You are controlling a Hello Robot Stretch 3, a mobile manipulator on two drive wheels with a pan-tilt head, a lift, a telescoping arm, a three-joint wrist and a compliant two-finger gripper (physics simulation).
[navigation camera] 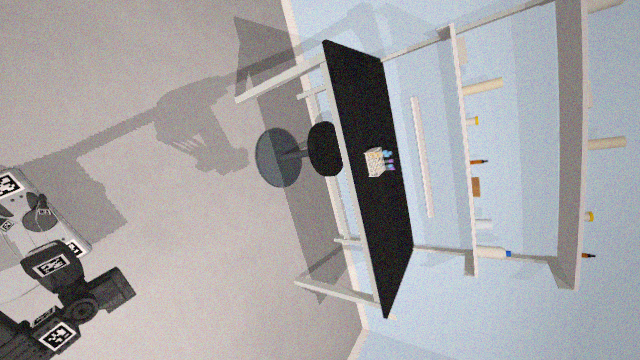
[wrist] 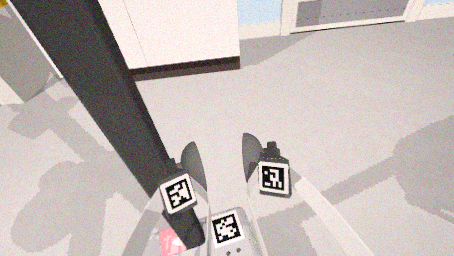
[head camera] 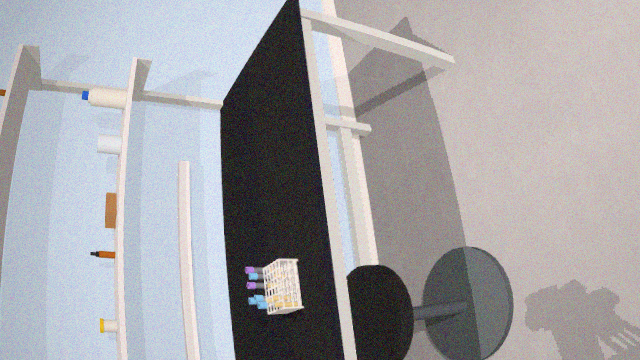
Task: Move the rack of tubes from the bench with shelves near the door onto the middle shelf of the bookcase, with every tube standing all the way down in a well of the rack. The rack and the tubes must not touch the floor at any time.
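Pixels of known places: gripper, between the fingertips: [navigation camera: 13, 198] [wrist: 222, 154]; robot's base, origin of its link: [navigation camera: 40, 218].
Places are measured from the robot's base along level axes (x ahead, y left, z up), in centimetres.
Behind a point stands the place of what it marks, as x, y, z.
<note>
The white tube rack [head camera: 283, 287] {106.7, -43.5, 79.2} [navigation camera: 373, 162] {105.3, -43.0, 79.2} stands upright on the black top of the bench with shelves [head camera: 275, 165] {102.6, -81.1, 76.2} [navigation camera: 367, 110] {124.5, -19.2, 76.2}, near its front edge. Several tubes with purple caps [head camera: 251, 285] {108.8, -45.0, 87.4} and light blue caps [navigation camera: 387, 153] {105.9, -39.3, 87.7} stick up from the rack; whether each is fully down in its well is too small to tell. My gripper [wrist: 222, 154] {0.9, 7.4, 46.2} is open and empty in the wrist view, over the floor and far from the rack. The bookcase does not show in these views.
A round black stool [head camera: 380, 312] {109.1, -34.7, 48.3} [navigation camera: 324, 149] {110.7, -32.7, 48.3} stands at the bench's front, before the rack. A shelf [head camera: 120, 200] {127.5, -80.5, 121.4} [navigation camera: 465, 150] {133.0, -55.3, 120.6} above the bench holds bottles and small items. In the wrist view, a white cabinet [wrist: 185, 35] {5.6, 96.9, 23.1} stands ahead and the dark mast [wrist: 95, 85] {-6.8, 11.6, 52.8} crosses the left.
</note>
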